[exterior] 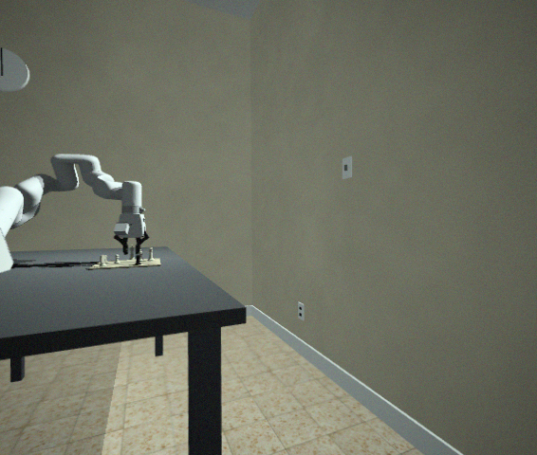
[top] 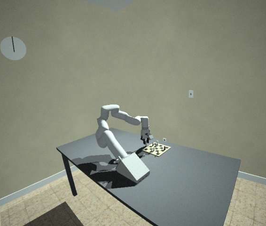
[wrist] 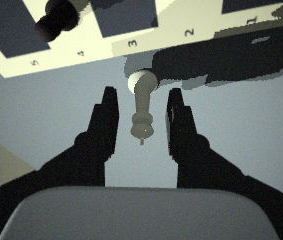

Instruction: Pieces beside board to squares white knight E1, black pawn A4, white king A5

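The white king lies 10 mm below my hand. From my hand the other things lie so: black pawn (70 mm to the right, 30 mm below, 30 mm ahead); white knight (200 mm to the right, 100 mm behind, 20 mm below); chessboard (140 mm to the right, 40 mm below, 10 mm behind).
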